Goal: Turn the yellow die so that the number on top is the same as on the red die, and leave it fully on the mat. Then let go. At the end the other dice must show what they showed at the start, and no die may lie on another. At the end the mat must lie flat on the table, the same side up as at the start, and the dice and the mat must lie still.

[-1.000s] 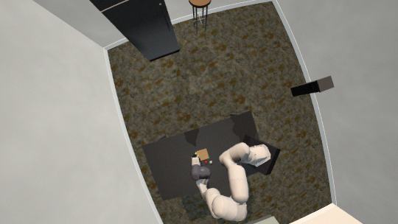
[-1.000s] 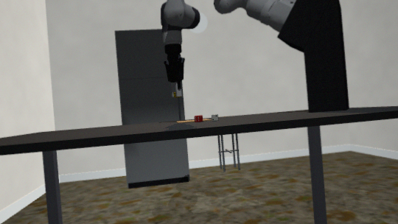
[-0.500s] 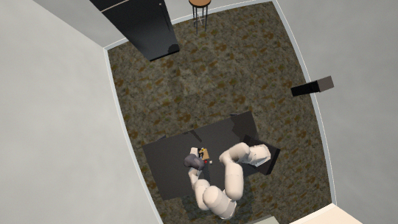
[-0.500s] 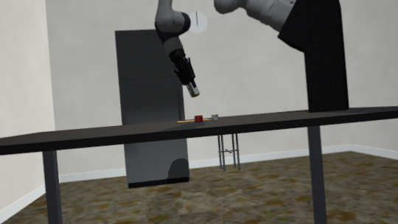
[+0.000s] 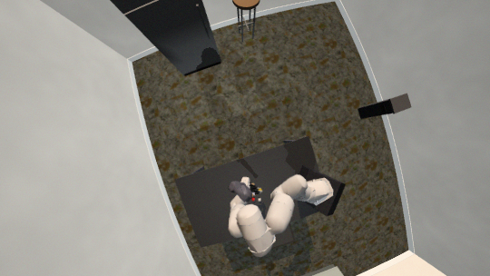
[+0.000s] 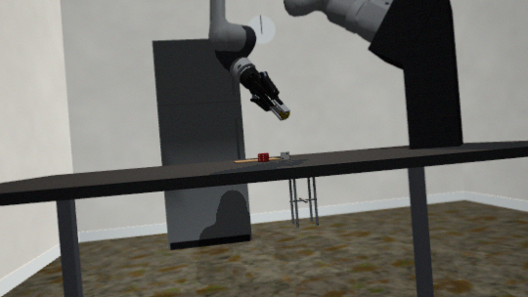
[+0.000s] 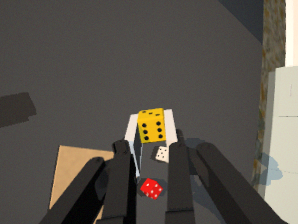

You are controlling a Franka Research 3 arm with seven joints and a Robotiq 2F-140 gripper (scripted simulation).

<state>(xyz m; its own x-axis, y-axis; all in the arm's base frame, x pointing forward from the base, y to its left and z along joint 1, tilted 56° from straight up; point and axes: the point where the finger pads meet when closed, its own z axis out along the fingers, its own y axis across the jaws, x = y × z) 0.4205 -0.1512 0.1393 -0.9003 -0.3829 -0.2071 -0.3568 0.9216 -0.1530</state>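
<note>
Now: hand 10 mm past the yellow die, 20 mm to the right of it and 20 mm above it. Also, from my hand: white die: 90 mm ahead, 140 mm to the left, 160 mm below; then red die: 140 mm ahead, 100 mm to the left, 160 mm below; then tan mat: 110 mm ahead, 170 mm below.
</note>
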